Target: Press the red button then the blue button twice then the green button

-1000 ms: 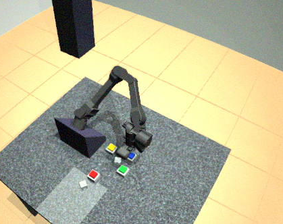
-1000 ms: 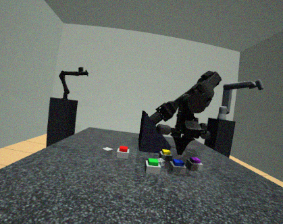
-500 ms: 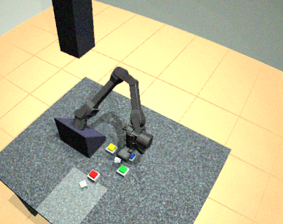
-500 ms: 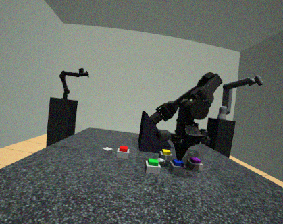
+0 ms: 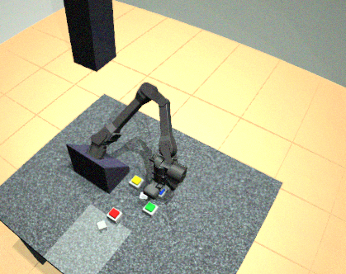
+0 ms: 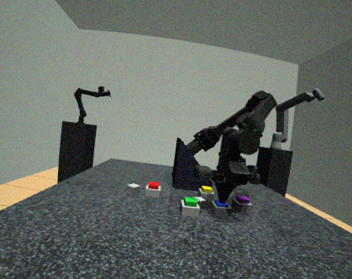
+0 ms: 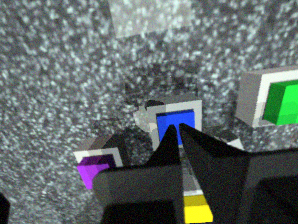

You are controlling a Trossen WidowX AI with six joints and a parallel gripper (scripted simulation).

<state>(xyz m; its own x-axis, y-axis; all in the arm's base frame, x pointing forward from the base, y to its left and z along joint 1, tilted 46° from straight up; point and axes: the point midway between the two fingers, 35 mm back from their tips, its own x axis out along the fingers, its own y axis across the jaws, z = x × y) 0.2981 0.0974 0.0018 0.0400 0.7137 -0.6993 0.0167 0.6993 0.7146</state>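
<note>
Right now the blue button is 1 cm below my gripper tip. From my gripper tip the other things lie so: yellow button (12 cm behind, 2 cm to the right); green button (10 cm to the right, 1 cm ahead); purple button (9 cm to the left, 4 cm behind).
</note>
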